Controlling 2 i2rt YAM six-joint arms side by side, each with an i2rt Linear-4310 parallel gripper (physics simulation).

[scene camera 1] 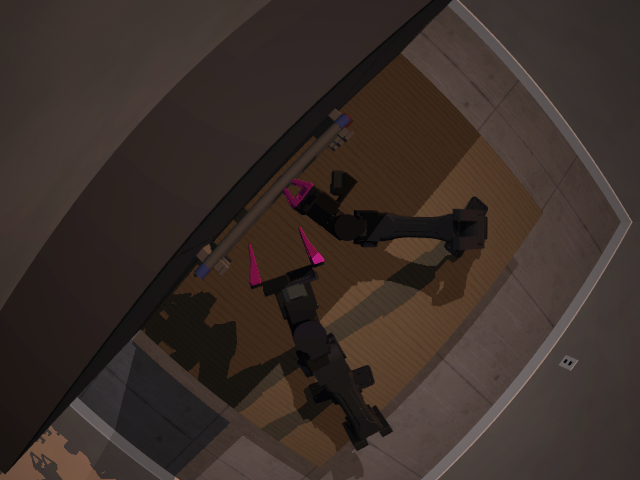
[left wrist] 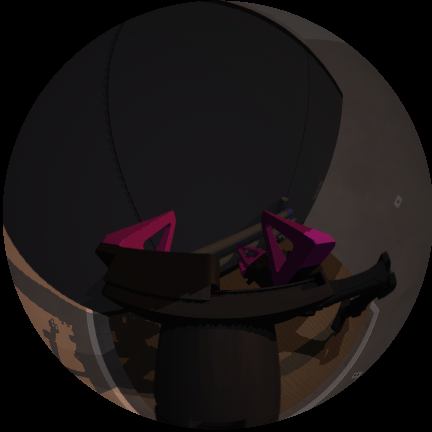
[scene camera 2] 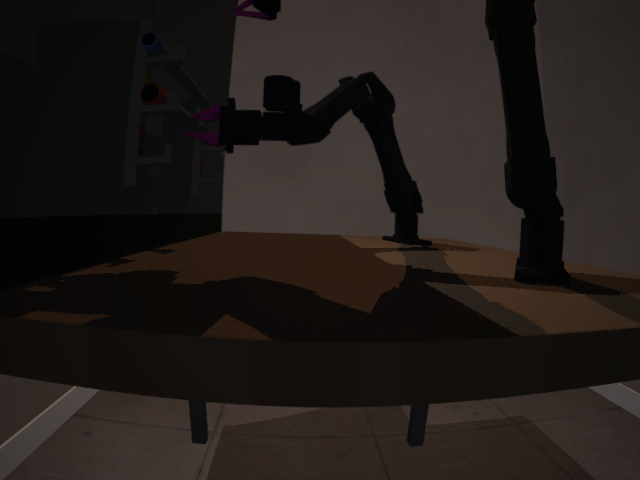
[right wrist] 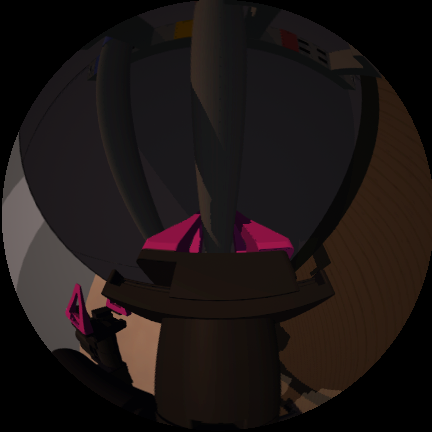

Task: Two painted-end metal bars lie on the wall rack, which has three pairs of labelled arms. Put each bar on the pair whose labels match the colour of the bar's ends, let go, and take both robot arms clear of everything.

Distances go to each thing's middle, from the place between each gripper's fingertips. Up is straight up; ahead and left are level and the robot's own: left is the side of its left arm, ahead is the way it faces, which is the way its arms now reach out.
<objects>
I see my left gripper 150 mm above the blue-ended bar (scene camera 1: pixel 282 182), 70 mm to the left of it and 50 mm short of it.
The blue-ended bar is 70 mm above my right hand, 40 mm to the left of it and 10 mm behind it.
</objects>
